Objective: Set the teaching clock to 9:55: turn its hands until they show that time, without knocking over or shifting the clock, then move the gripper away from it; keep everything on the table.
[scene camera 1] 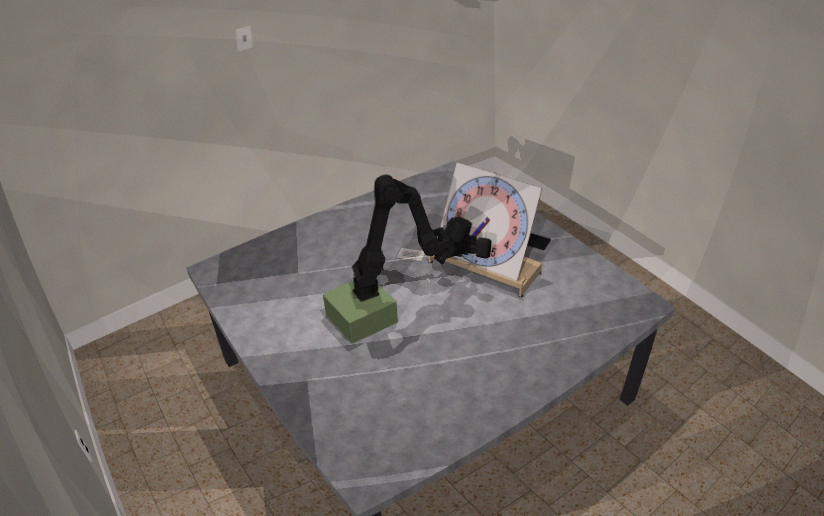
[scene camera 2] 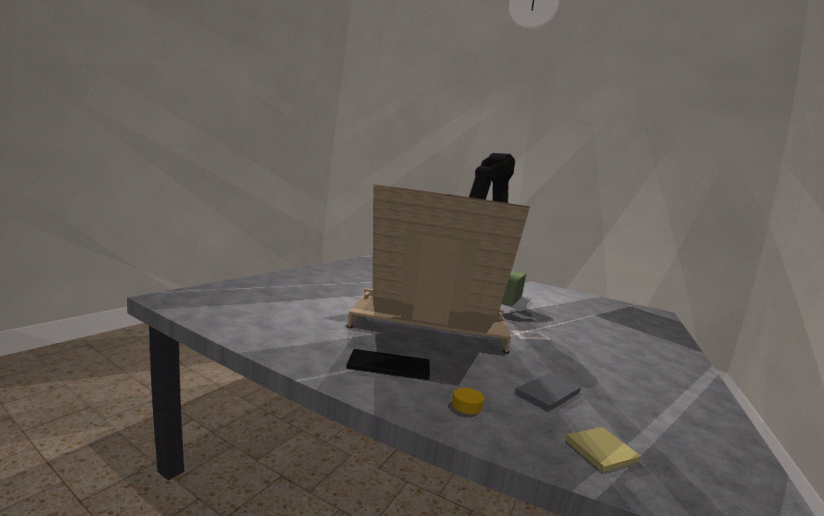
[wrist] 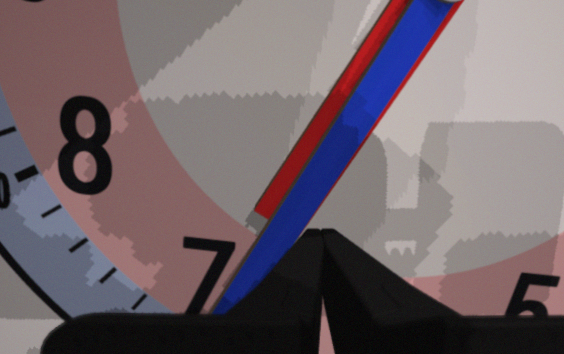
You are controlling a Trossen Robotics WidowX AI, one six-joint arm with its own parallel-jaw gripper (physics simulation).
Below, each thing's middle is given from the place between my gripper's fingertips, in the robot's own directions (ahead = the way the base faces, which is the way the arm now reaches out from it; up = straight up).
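Labels:
With the red hour hand (wrist: 269,200), my gripper is now 20 mm short of it and 40 mm below it. Counting from my hand, there's also the teaching clock (scene camera 2: 499,226), 40 mm ahead and 60 mm above; the blue minute hand (wrist: 410,34), 10 mm to the left and 20 mm above; and the tan clock base (scene camera 2: 437,271), 10 mm to the right and 40 mm ahead.

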